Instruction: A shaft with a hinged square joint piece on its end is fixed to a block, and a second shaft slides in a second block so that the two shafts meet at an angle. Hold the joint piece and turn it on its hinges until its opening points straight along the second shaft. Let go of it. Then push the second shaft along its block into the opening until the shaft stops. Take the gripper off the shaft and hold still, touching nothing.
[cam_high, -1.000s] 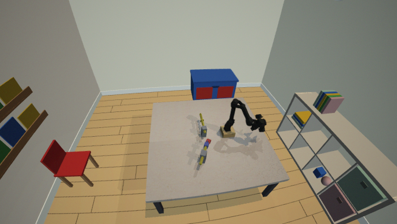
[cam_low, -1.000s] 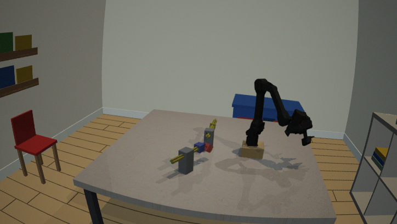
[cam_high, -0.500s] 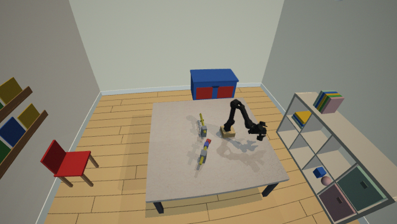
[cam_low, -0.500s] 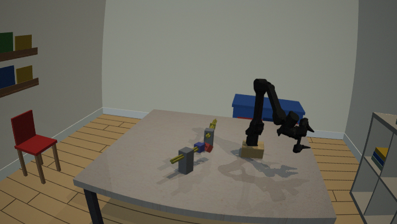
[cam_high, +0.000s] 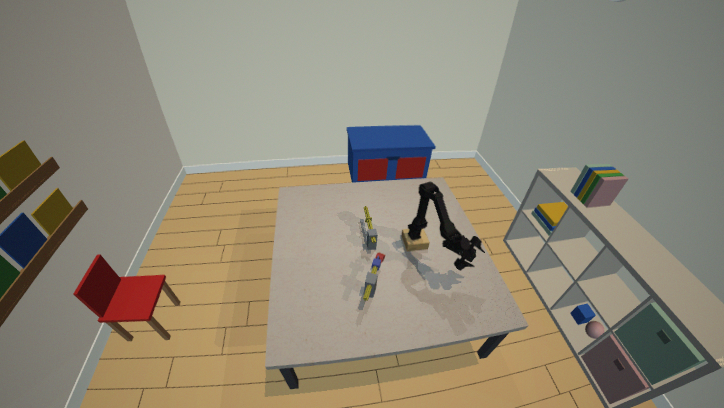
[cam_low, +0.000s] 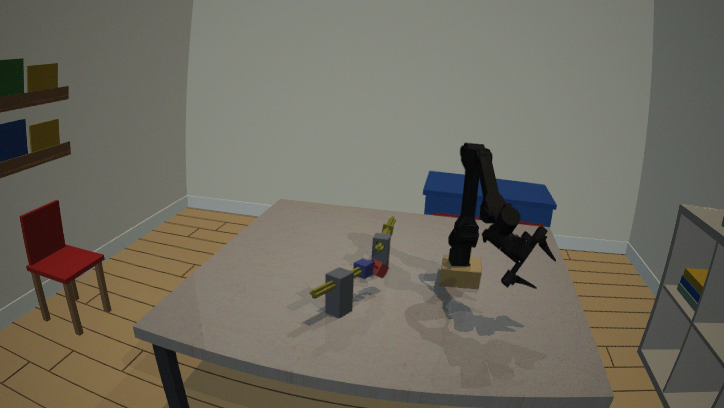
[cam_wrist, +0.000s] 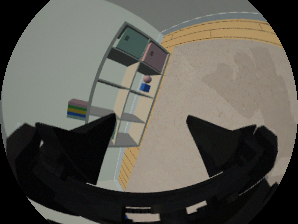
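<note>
Now: gripper tip 450 mm short of the red joint piece, 260 mm to the left of it and 100 mm above it.
</note>
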